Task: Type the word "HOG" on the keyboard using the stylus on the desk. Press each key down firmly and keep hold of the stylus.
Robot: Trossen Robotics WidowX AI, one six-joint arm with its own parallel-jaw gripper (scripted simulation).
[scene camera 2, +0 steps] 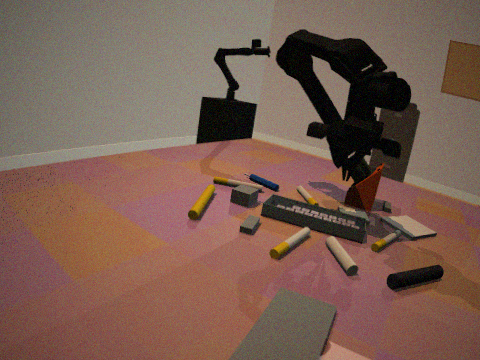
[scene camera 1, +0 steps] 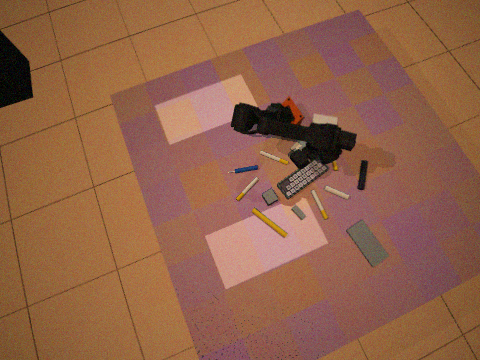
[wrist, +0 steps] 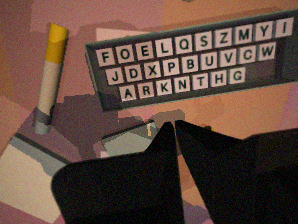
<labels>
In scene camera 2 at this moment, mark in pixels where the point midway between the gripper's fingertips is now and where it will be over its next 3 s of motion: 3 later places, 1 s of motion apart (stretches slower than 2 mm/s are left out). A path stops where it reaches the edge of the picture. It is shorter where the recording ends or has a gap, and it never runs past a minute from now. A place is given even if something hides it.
The gripper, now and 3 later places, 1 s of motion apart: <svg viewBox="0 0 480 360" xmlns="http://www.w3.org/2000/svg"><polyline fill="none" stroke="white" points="345,180 267,171 260,171 258,178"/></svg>
</labels>
